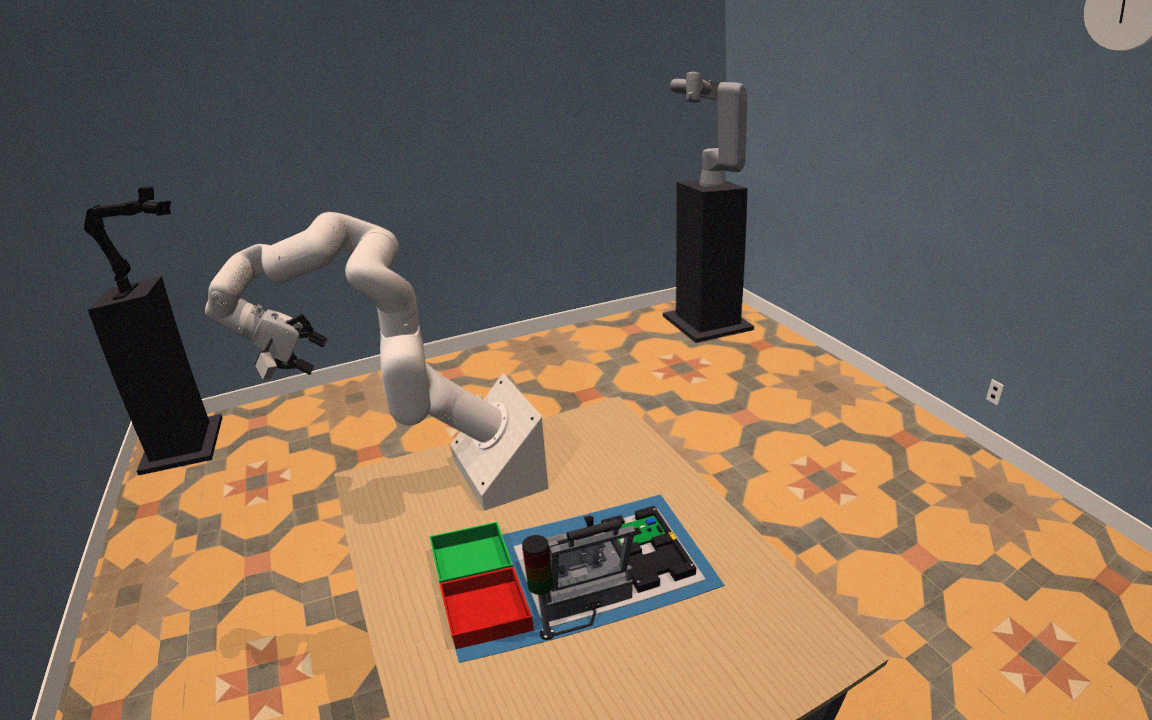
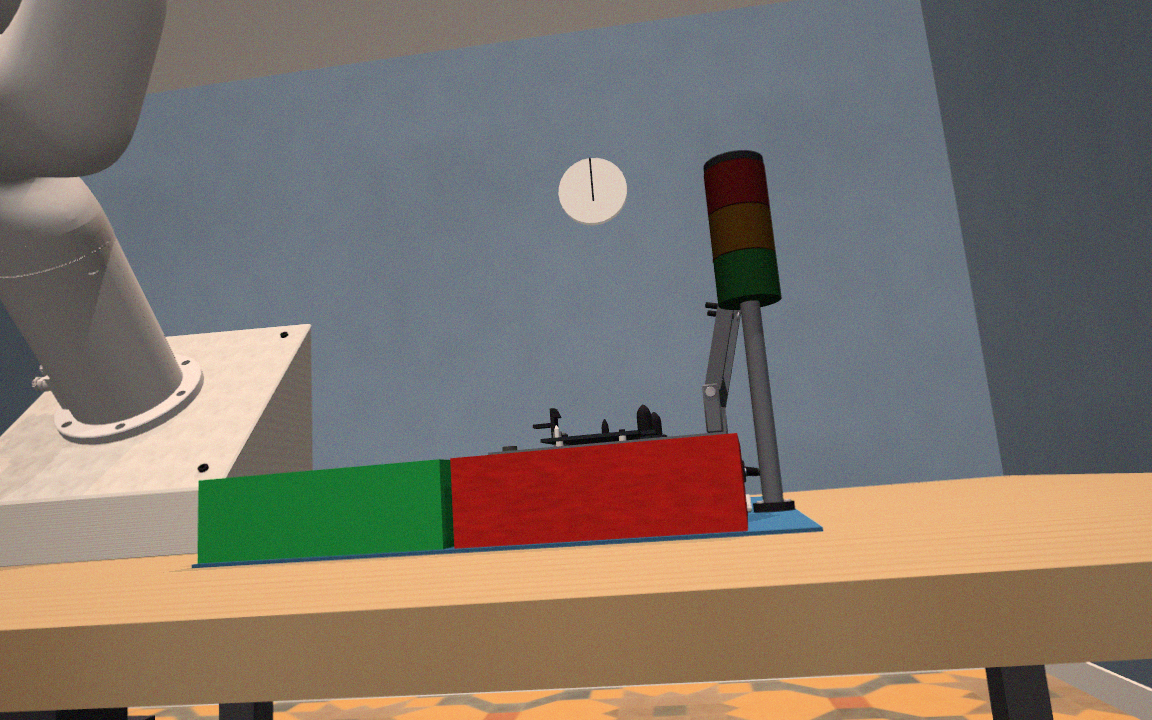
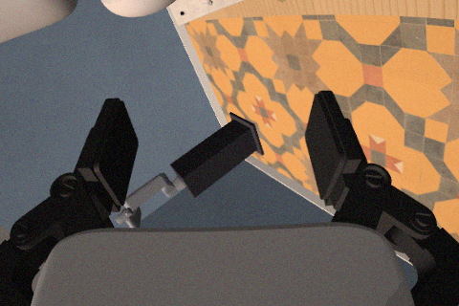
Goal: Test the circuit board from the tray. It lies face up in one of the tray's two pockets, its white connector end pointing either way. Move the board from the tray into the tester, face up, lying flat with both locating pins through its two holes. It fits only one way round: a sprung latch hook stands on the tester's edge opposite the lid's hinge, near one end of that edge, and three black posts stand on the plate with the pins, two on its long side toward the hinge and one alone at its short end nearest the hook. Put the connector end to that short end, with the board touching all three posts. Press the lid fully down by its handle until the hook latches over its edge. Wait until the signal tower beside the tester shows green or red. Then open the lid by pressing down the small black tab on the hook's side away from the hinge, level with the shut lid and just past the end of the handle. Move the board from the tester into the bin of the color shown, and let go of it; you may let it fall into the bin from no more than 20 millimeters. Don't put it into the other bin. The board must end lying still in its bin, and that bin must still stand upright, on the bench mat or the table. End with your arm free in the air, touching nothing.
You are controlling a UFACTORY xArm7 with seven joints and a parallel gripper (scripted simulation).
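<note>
Right now my hand is 44 cm short of the green circuit board, 61 cm to the right of it and 37 cm above it. From my hand the other things lie so: red bin (53 cm ahead, 24 cm to the left, 38 cm below); then green bin (38 cm ahead, 25 cm to the left, 38 cm below); then black latch tab (43 cm ahead, 50 cm to the left, 31 cm below).
</note>
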